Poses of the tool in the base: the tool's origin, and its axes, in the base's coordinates. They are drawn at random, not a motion.
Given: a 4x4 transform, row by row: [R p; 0 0 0 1], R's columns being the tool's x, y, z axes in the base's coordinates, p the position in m. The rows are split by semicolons.
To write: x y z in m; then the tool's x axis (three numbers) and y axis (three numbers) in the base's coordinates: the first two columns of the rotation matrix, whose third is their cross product. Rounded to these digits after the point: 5 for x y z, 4 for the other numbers.
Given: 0.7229 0.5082 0.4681 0.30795; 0.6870 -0.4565 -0.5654 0.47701; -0.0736 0.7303 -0.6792 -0.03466; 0 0 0 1
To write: 0.30795 0.47701 -0.03466 0.7229 0.6870 -0.0736 0.5082 -0.4565 0.7303
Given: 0.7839 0.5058 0.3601 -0.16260; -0.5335 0.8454 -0.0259 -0.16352; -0.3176 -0.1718 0.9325 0.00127; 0 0 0 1
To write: -0.16260 -0.16352 0.00127 0.7839 -0.5335 -0.3176 0.5058 0.8454 -0.1718
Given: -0.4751 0.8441 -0.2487 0.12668; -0.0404 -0.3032 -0.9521 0.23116; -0.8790 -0.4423 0.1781 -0.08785; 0 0 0 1
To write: 0.12668 0.23116 -0.08785 -0.4751 -0.0404 -0.8790 0.8441 -0.3032 -0.4423
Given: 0.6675 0.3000 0.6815 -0.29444; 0.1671 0.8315 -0.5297 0.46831; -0.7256 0.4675 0.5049 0.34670; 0 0 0 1
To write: -0.29444 0.46831 0.34670 0.6675 0.1671 -0.7256 0.3000 0.8315 0.4675
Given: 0.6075 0.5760 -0.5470 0.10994; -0.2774 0.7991 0.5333 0.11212; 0.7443 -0.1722 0.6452 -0.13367; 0 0 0 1
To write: 0.10994 0.11212 -0.13367 0.6075 -0.2774 0.7443 0.5760 0.7991 -0.1722
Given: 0.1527 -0.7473 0.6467 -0.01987; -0.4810 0.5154 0.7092 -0.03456; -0.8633 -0.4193 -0.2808 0.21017; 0 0 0 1
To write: -0.01987 -0.03456 0.21017 0.1527 -0.4810 -0.8633 -0.7473 0.5154 -0.4193
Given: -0.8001 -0.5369 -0.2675 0.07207; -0.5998 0.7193 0.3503 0.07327; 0.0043 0.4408 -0.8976 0.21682; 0 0 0 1
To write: 0.07207 0.07327 0.21682 -0.8001 -0.5998 0.0043 -0.5369 0.7193 0.4408
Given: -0.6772 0.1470 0.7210 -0.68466; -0.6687 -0.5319 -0.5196 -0.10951; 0.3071 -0.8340 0.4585 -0.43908; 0 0 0 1
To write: -0.68466 -0.10951 -0.43908 -0.6772 -0.6687 0.3071 0.1470 -0.5319 -0.8340
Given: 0.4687 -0.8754 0.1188 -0.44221; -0.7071 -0.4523 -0.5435 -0.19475; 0.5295 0.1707 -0.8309 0.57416; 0 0 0 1
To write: -0.44221 -0.19475 0.57416 0.4687 -0.7071 0.5295 -0.8754 -0.4523 0.1707
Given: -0.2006 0.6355 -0.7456 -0.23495; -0.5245 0.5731 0.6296 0.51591; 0.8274 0.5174 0.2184 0.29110; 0 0 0 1
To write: -0.23495 0.51591 0.29110 -0.2006 -0.5245 0.8274 0.6355 0.5731 0.5174
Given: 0.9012 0.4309 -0.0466 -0.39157; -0.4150 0.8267 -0.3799 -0.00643; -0.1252 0.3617 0.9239 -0.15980; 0 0 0 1
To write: -0.39157 -0.00643 -0.15980 0.9012 -0.4150 -0.1252 0.4309 0.8267 0.3617
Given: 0.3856 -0.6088 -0.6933 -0.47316; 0.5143 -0.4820 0.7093 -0.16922; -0.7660 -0.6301 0.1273 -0.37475; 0 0 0 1
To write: -0.47316 -0.16922 -0.37475 0.3856 0.5143 -0.7660 -0.6088 -0.4820 -0.6301
